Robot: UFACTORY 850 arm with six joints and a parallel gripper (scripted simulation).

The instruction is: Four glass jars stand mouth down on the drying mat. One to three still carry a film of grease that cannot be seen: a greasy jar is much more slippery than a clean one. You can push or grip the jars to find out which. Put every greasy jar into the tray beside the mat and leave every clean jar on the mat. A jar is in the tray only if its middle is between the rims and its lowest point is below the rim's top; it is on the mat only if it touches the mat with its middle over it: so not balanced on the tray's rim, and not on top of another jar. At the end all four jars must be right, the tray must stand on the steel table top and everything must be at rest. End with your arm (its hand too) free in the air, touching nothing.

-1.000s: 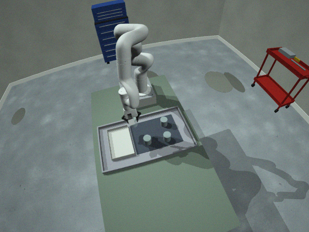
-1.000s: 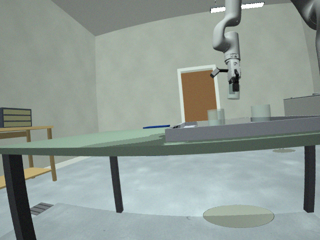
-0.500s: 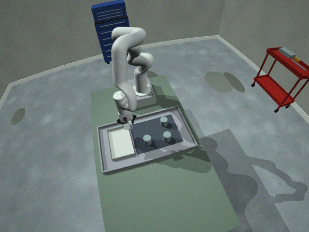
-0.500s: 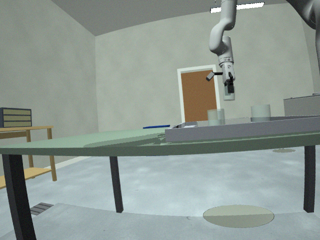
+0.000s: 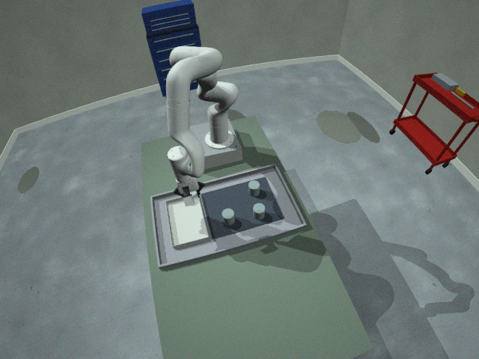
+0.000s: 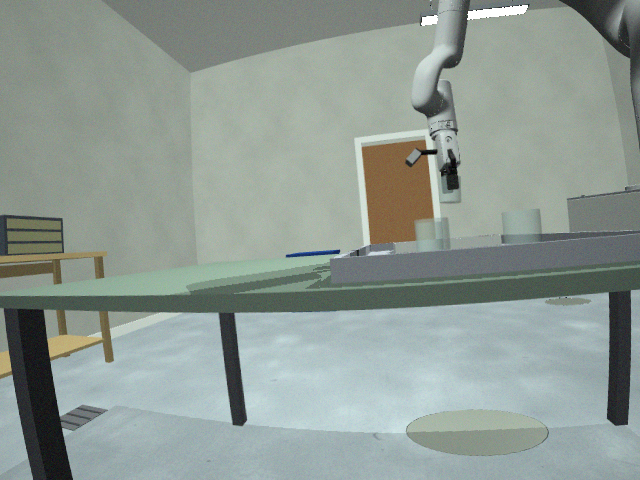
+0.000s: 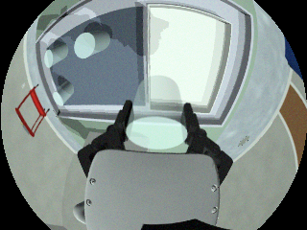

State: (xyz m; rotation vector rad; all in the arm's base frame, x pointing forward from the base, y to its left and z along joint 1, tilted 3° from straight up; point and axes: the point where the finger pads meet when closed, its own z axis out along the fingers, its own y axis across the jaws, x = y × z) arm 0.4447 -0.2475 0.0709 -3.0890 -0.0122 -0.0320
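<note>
Now: the white tray 18 cm below my hand, 7 cm to the right of it and 3 cm ahead of it. Also, from my hand: rimmed steel table top 18 cm below, 14 cm to the left, 4 cm ahead; then dark drying mat 25 cm to the left, 18 cm below, 2 cm ahead.
</note>
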